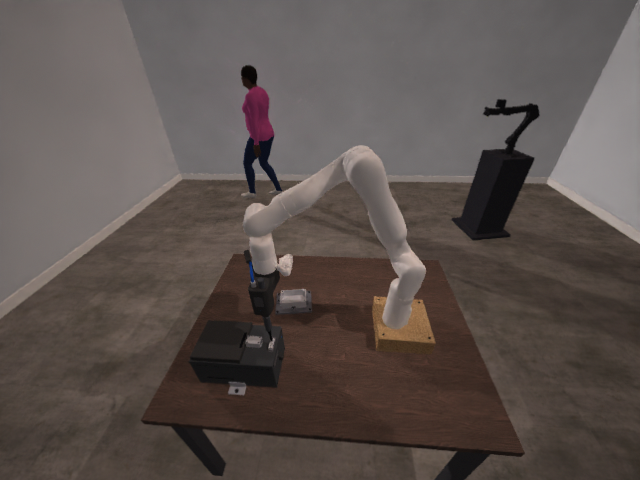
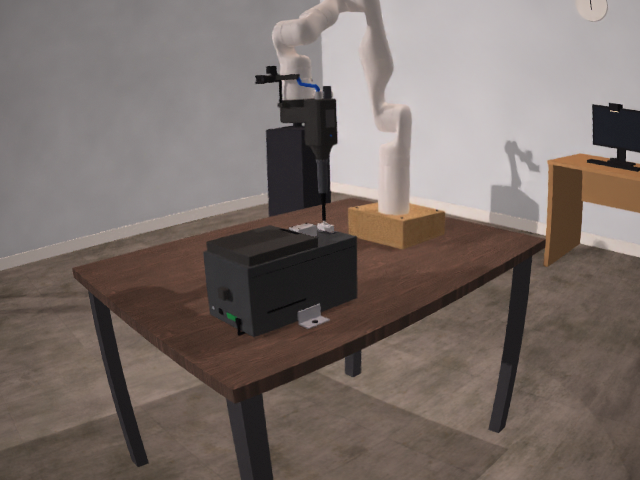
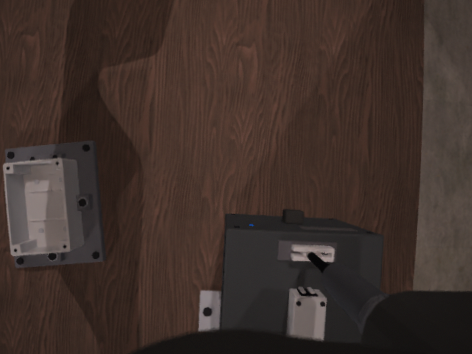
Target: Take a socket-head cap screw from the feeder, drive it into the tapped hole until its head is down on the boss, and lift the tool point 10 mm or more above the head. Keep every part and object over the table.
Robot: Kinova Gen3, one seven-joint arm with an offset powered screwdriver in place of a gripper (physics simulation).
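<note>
What I see here is a black screw feeder (image 2: 331,280).
</note>
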